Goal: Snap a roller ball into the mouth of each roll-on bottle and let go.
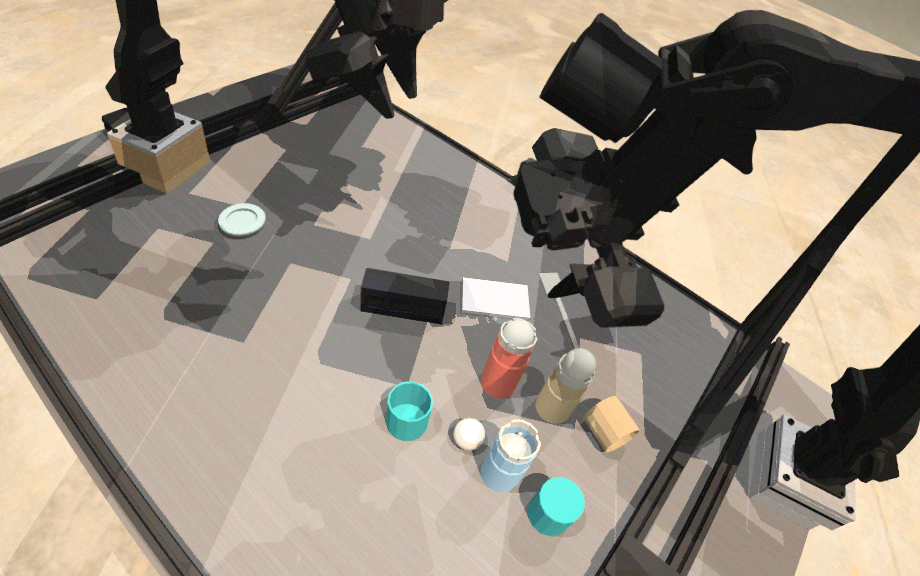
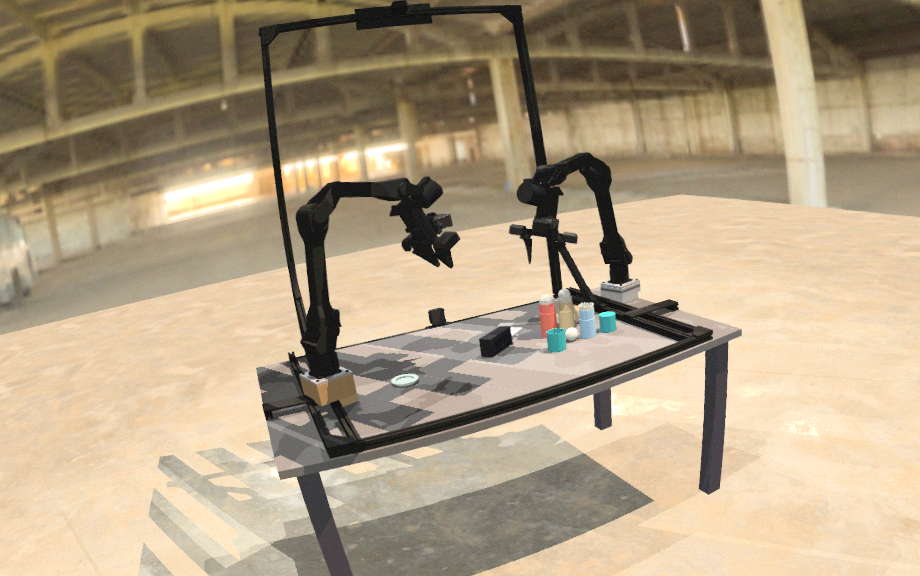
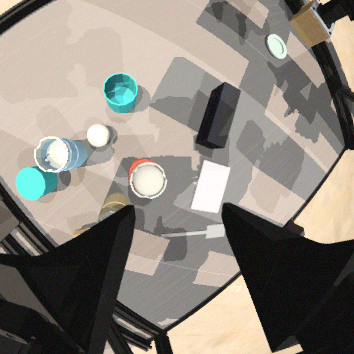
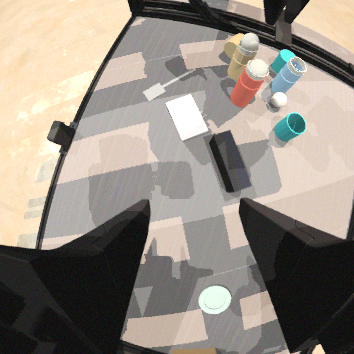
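Where they show: left gripper, fingertip midpoint: (image 1: 543, 270) (image 2: 539, 265) (image 3: 178, 210) (image 4: 278, 22); right gripper, fingertip midpoint: (image 1: 401, 107) (image 2: 445, 266) (image 4: 194, 205); left arm's base, link origin: (image 1: 818, 464) (image 2: 620, 281); right arm's base, link origin: (image 1: 154, 127) (image 2: 324, 372) (image 3: 323, 15).
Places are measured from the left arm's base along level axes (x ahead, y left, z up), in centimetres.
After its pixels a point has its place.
A red bottle (image 1: 503, 369) {z 0.5, x 38.5, y 9.3 cm} (image 2: 547, 320) {z -0.7, x 40.3, y 8.6 cm} (image 4: 245, 91) {z -0.1, x 40.8, y 6.3 cm} stands upright with a pale ball (image 1: 518, 333) {z 5.8, x 38.6, y 7.9 cm} (image 3: 148, 179) {z 6.0, x 38.8, y 7.3 cm} in its mouth. A tan bottle (image 1: 560, 396) {z -0.1, x 31.4, y 8.5 cm} (image 4: 240, 65) {z -0.9, x 33.4, y 5.9 cm} stands beside it, with a greyish ball (image 1: 578, 365) {z 5.3, x 31.4, y 7.6 cm} (image 4: 250, 42) {z 5.0, x 32.7, y 6.1 cm} at its mouth. A light blue bottle (image 1: 505, 468) {z 0.2, x 33.3, y 19.6 cm} (image 2: 587, 325) {z -2.1, x 35.0, y 19.1 cm} (image 3: 76, 153) {z -0.1, x 34.9, y 15.9 cm} stands upright with no ball in its mouth. A loose white ball (image 1: 469, 434) {z -2.4, x 38.3, y 16.9 cm} (image 3: 98, 135) {z -2.3, x 38.5, y 15.7 cm} (image 4: 278, 100) {z -2.9, x 39.6, y 15.3 cm} rests on the table beside it. My left gripper (image 3: 178, 210) {z 14.1, x 38.9, y 6.2 cm} is open and empty above the bottles. My right gripper (image 1: 401, 105) {z 17.9, x 62.1, y -4.1 cm} (image 2: 444, 265) {z 17.9, x 62.1, y -4.1 cm} (image 4: 194, 205) {z 17.9, x 62.1, y -4.1 cm} is open and empty, high above the table.
A teal cup (image 1: 408, 413) {z -5.6, x 45.9, y 16.8 cm} (image 3: 120, 94) {z -5.6, x 45.9, y 18.4 cm}, a teal cap (image 1: 555, 507) {z -1.2, x 27.1, y 20.1 cm} and a tan cap (image 1: 611, 424) {z -1.5, x 24.7, y 7.6 cm} stand or lie around the bottles. A black block (image 1: 404, 295) {z -1.0, x 54.0, y 5.4 cm}, a white box (image 1: 495, 297) {z -5.2, x 44.9, y -5.0 cm} and a thin pale tool (image 3: 215, 231) {z -5.6, x 38.8, y -13.0 cm} lie farther back. A mint dish (image 1: 241, 220) {z -5.3, x 83.3, y 4.1 cm} (image 4: 215, 299) {z -5.3, x 83.4, y 4.3 cm} lies apart.
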